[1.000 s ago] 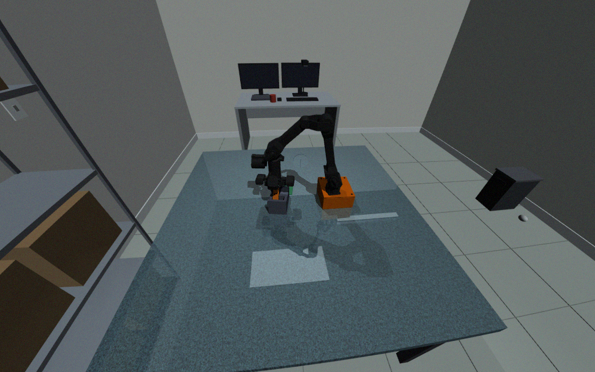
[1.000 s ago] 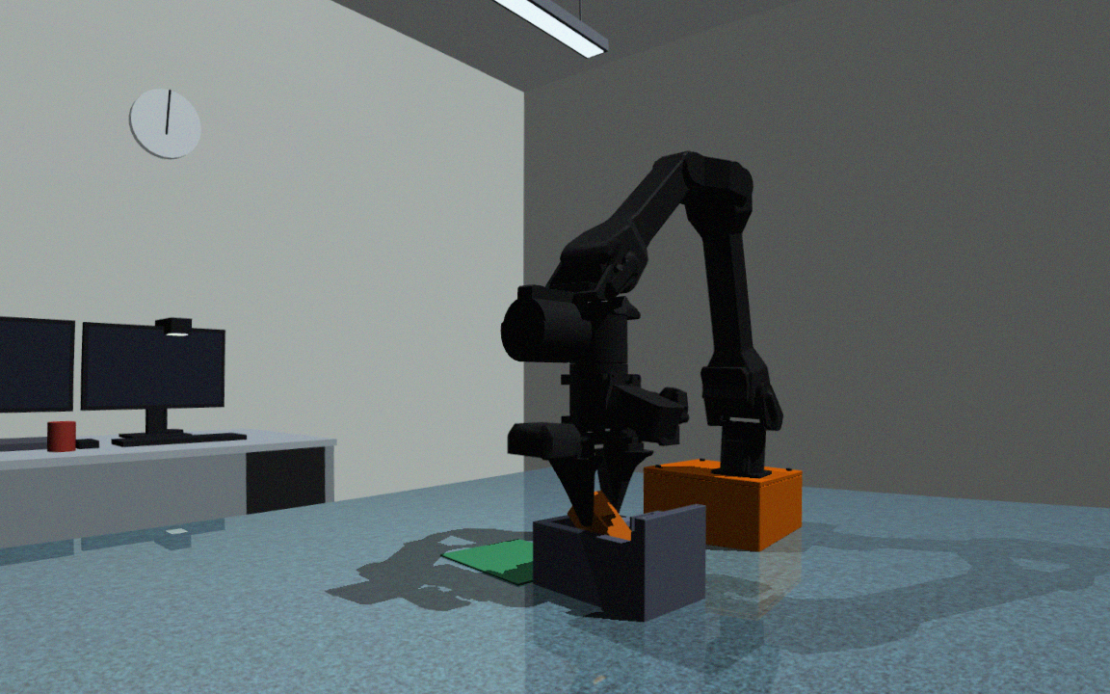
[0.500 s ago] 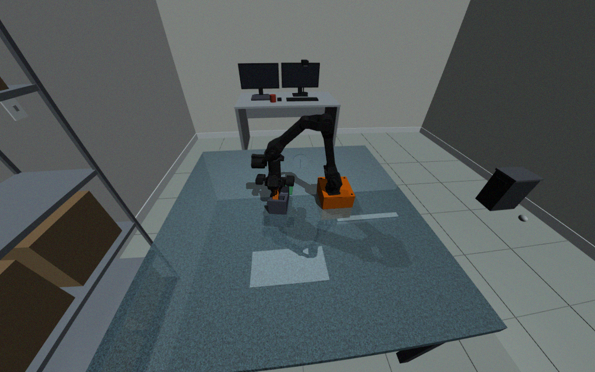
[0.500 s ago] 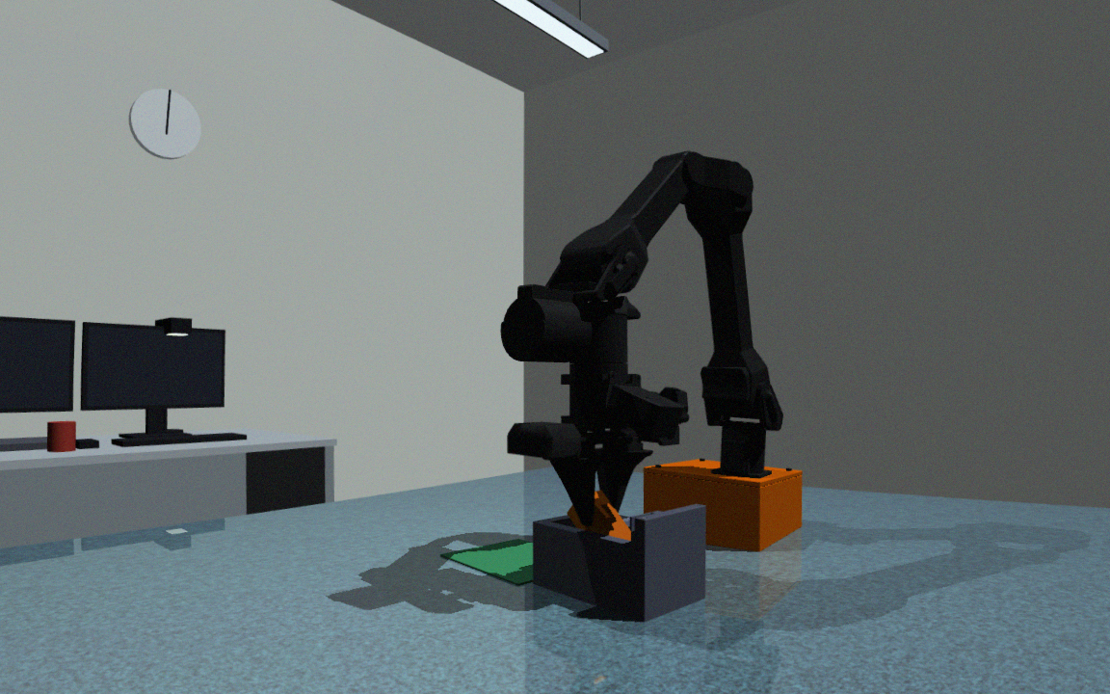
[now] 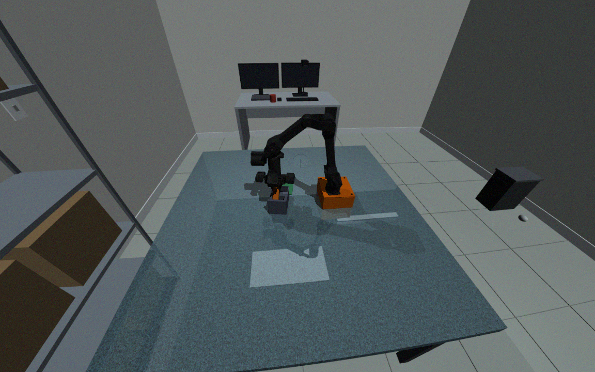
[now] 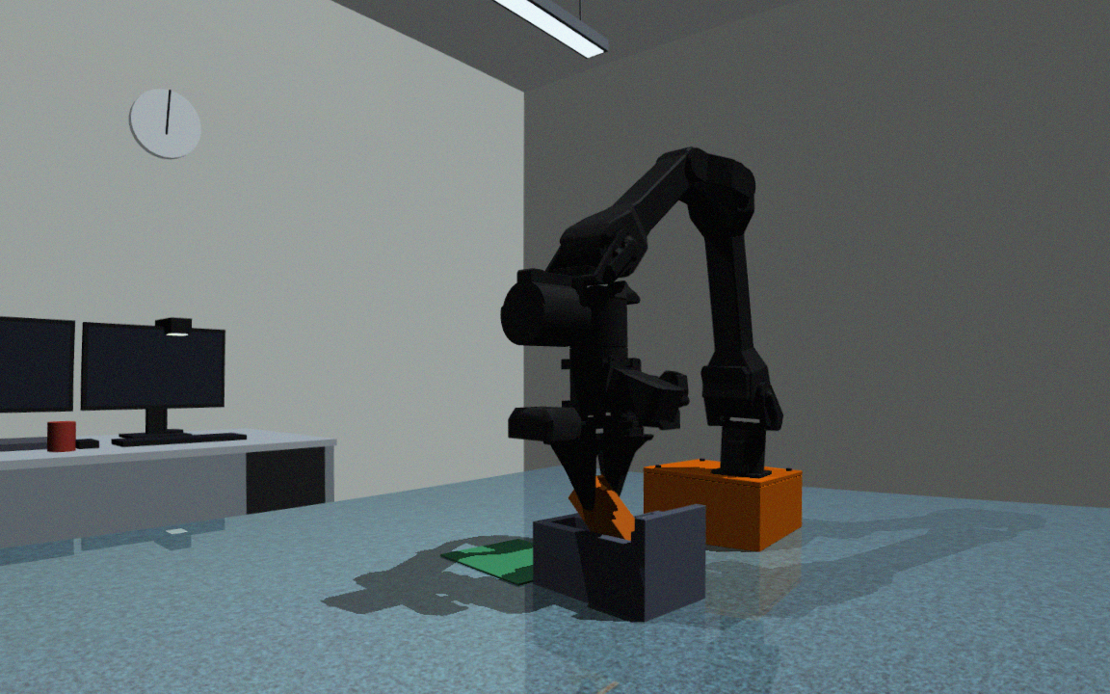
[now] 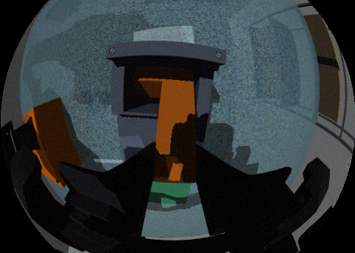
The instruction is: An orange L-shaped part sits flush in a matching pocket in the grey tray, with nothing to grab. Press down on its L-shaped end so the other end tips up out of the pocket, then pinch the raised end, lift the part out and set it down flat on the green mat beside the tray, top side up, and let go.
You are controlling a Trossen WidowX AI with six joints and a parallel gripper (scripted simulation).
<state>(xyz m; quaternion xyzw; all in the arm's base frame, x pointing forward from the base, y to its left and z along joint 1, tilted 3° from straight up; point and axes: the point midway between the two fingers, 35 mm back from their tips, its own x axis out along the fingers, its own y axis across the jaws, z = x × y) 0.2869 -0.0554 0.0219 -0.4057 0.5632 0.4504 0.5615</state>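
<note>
The green mat lies 5 cm behind my gripper tip, 14 cm to the right of it and 10 cm below it. From my gripper tip the other things lie so: orange L-shaped part (1 cm behind, 3 cm to the left, 3 cm below).
</note>
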